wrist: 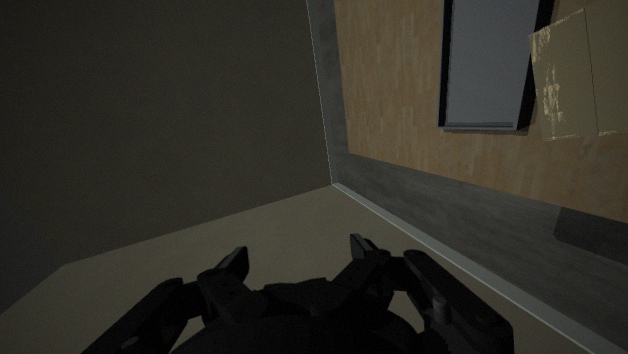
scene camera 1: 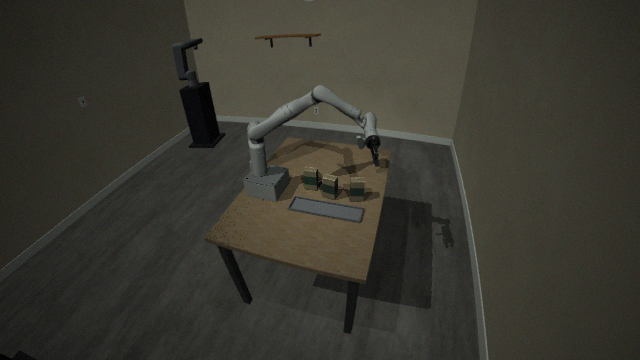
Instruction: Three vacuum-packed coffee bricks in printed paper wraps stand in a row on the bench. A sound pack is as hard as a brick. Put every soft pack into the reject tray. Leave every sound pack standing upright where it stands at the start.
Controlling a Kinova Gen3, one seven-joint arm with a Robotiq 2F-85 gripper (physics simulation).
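Places are measured from the arm's base along level axes (x ahead, y left, z up), in millimetres.
Where they show: gripper, fingertip midpoint: (wrist: pixel 300 251) (scene camera 1: pixel 377 160); arm's base, origin of the base link: (scene camera 1: pixel 259 172).
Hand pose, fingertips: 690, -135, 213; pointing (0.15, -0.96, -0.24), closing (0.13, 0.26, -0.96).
Note:
Things, the pixels of their centre, and the offset from my fingertips, as dx, dy, dz. Level surfaces: height alone.
- left pack, body centre: (scene camera 1: pixel 310 177) -375, +158, -239
- middle pack, body centre: (scene camera 1: pixel 329 185) -253, +86, -239
- right pack, body centre: (scene camera 1: pixel 357 188) -89, +75, -239
- grey reject tray, body centre: (scene camera 1: pixel 325 210) -260, -25, -338
- wooden bench, its level: dz -330
Three coffee packs in cream and green wraps stand upright in a row on the bench: the left pack (scene camera 1: pixel 310 178), the middle pack (scene camera 1: pixel 330 186) and the right pack (scene camera 1: pixel 357 189). Part of one pack (wrist: pixel 565 80) shows at the right edge of the wrist view. The grey reject tray (scene camera 1: pixel 326 209) (wrist: pixel 482 65) lies in front of the row in the scene view; no pack shows in it. My gripper (scene camera 1: pixel 376 162) (wrist: pixel 300 251) is open and empty, raised above the bench's far right part, behind the right pack and apart from all three packs.
The wooden bench (scene camera 1: pixel 295 242) (wrist: pixel 390 75) carries the arm's grey base block (scene camera 1: pixel 265 185) at its left side. A dark pedestal (scene camera 1: pixel 200 115) stands on the floor at the back left. A wooden shelf (scene camera 1: pixel 287 36) hangs on the back wall.

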